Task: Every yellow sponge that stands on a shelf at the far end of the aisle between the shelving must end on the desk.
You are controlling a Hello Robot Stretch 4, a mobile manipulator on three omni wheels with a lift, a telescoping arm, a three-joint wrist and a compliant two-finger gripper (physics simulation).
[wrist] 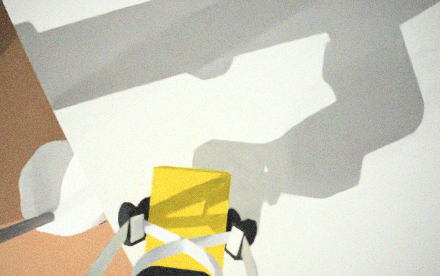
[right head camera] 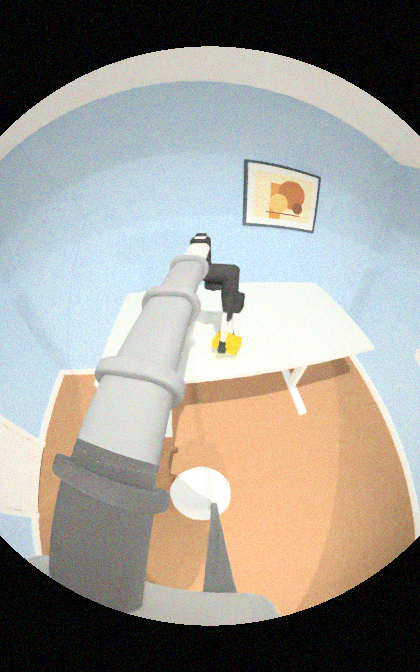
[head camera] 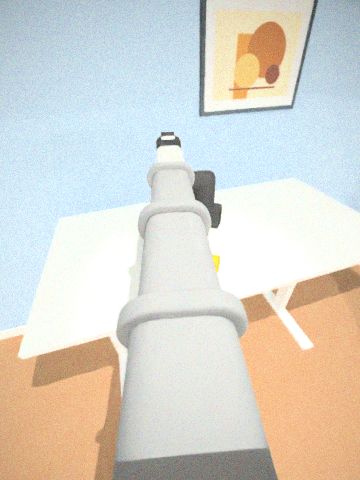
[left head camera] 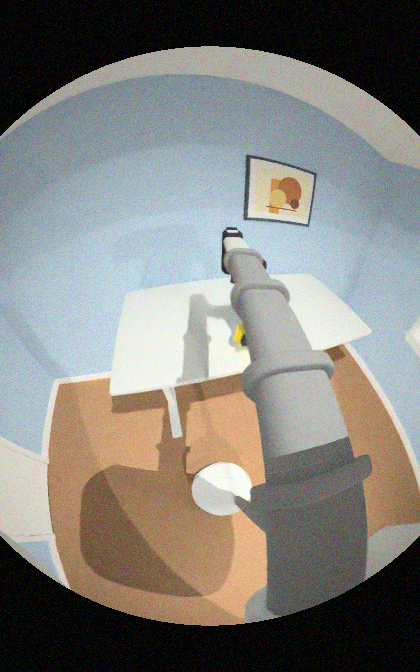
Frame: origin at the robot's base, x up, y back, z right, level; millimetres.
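Where they show: gripper, fingertip midpoint: (wrist: pixel 189 217).
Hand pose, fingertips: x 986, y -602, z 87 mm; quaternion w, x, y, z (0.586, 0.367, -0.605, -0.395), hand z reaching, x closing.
After its pixels a point has its place.
A yellow sponge (head camera: pixel 216 262) @[x 1030, y -583, z 129 mm] (left head camera: pixel 239 333) (right head camera: pixel 233 344) (wrist: pixel 189 210) @[x 1029, y -611, z 72 mm] is held between the fingertips of my gripper (right head camera: pixel 227 345) (wrist: pixel 189 217) @[x 986, y -602, z 87 mm], which is shut on it. In the wrist view a dark pad presses each side of the sponge. The white desk (head camera: pixel 290 225) @[x 923, y -897, z 560 mm] (left head camera: pixel 150 340) (right head camera: pixel 310 325) (wrist: pixel 320 240) @[x 923, y -739, z 175 mm] lies below the gripper and sponge, near its front edge. The sponge appears above the desk top, with the arm's shadow beside it; the exact gap cannot be told. In the head camera view the arm hides most of the sponge and the fingertips. The shelving does not show.
A blue wall with a framed picture (head camera: pixel 260 55) @[x 1579, y -1355, z 458 mm] (left head camera: pixel 280 192) (right head camera: pixel 281 196) rises behind the desk. A white round object (left head camera: pixel 221 488) (right head camera: pixel 200 493) (wrist: pixel 75 200) @[x 187, y -46, z 62 mm] is low over the floor in front of the desk. White desk legs (head camera: pixel 290 320) (right head camera: pixel 295 392) stand under the front edge.
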